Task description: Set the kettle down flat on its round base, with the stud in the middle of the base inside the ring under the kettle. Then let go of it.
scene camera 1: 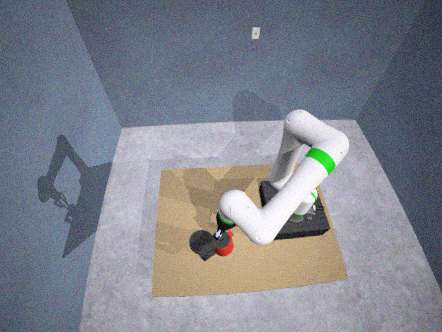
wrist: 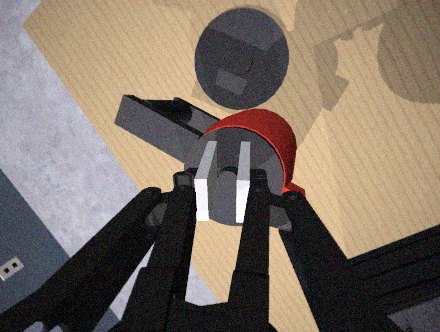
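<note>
The red kettle (scene camera 1: 225,248) (wrist: 272,125) has a dark grey lid, a black handle (wrist: 152,122) and a small red spout (wrist: 295,189). My gripper (scene camera 1: 219,235) (wrist: 229,157) is shut on the kettle, its pale finger pads on either side of the knob at the top. The kettle looks about upright. The round dark base (scene camera 1: 199,240) (wrist: 212,57) lies on the wooden top, to the left of the kettle in the scene view and beyond it in the wrist view. A faint stud (wrist: 244,64) shows near the base's middle. The kettle's underside and ring are hidden.
The wooden top (scene camera 1: 280,265) (wrist: 320,220) lies on a grey floor (scene camera 1: 115,300) (wrist: 90,130). The arm's black plinth (scene camera 1: 300,231) (wrist: 405,267) is at the right. Shadows of the arm fall across the wood. Walls stand behind and at both sides.
</note>
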